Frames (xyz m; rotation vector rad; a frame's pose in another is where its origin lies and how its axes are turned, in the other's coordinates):
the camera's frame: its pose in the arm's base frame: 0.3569 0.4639 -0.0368 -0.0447 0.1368 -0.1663
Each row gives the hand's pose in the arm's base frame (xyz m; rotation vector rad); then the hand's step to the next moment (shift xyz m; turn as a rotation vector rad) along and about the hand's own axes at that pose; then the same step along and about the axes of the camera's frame.
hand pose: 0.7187 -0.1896 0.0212 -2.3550 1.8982 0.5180
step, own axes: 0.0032 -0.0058 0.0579 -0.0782 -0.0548 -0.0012
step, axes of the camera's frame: -0.0010 0.0156 -0.0561 0.0214 0.0898 0.0246
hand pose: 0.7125 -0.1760 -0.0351 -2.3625 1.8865 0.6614
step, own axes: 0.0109 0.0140 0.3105 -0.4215 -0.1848 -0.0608
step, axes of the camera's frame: -0.0772 0.0761 -0.2915 0.0274 0.4217 0.1922
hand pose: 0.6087 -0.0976 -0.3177 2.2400 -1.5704 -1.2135
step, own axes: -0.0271 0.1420 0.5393 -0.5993 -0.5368 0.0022
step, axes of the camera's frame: -0.4487 0.0648 -0.3259 0.1751 0.7796 0.0944
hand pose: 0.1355 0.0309 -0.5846 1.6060 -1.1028 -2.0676
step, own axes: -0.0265 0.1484 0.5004 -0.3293 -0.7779 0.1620
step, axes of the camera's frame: -0.5124 0.0226 0.1000 0.0327 0.8150 -0.2730
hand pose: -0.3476 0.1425 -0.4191 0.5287 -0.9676 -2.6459
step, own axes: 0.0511 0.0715 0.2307 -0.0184 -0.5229 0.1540
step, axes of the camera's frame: -0.1676 0.0239 0.1797 -0.1636 0.4666 -0.2302
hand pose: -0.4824 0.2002 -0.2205 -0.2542 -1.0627 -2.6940
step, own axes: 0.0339 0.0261 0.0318 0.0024 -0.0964 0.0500
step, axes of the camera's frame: -0.0283 -0.0081 0.0444 -0.0386 0.0982 -0.0257
